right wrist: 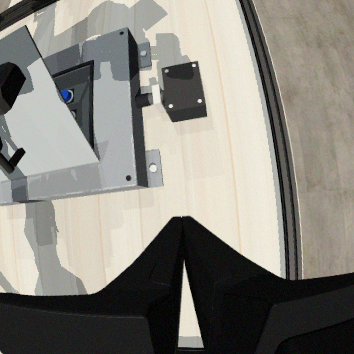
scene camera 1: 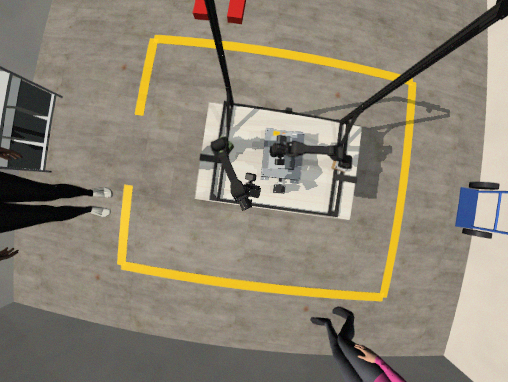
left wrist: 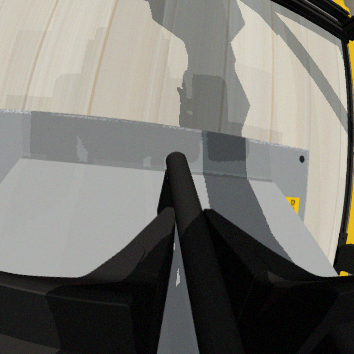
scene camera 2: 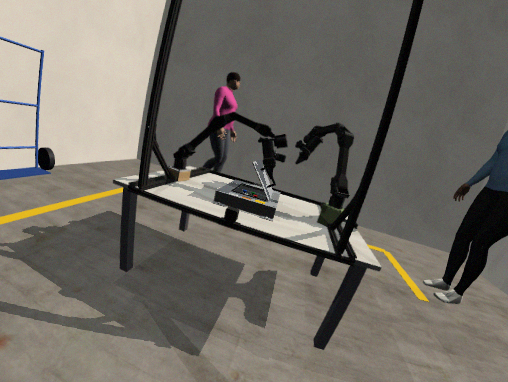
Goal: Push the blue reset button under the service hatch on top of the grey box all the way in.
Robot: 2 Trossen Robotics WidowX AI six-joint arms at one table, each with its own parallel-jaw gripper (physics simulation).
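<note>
The grey box (scene camera 1: pixel 270 170) (scene camera 2: pixel 244 203) (left wrist: pixel 120 142) (right wrist: pixel 114 120) lies on the table. Its hatch (scene camera 2: pixel 261 176) (left wrist: pixel 100 215) (right wrist: pixel 55 135) stands tilted open. My left gripper (left wrist: pixel 187 216) is shut on the hatch's black bar handle (left wrist: pixel 184 185), above the hatch. In the right wrist view the blue button (right wrist: pixel 66 95) shows in the dark recess past the hatch's edge, partly covered by it; how deep it sits I cannot tell. My right gripper (scene camera 2: pixel 299 162) (right wrist: pixel 180 224) is shut and empty, raised above the table and apart from the box.
A black junction block (right wrist: pixel 184 91) is joined to the box's side by a short connector (right wrist: pixel 145 99). Mounting tabs (right wrist: pixel 153 167) stick out beside it. Black frame bars (right wrist: pixel 274 125) run along the table edge (scene camera 2: pixel 370 261). A yellow label (left wrist: pixel 293 205) is on the box.
</note>
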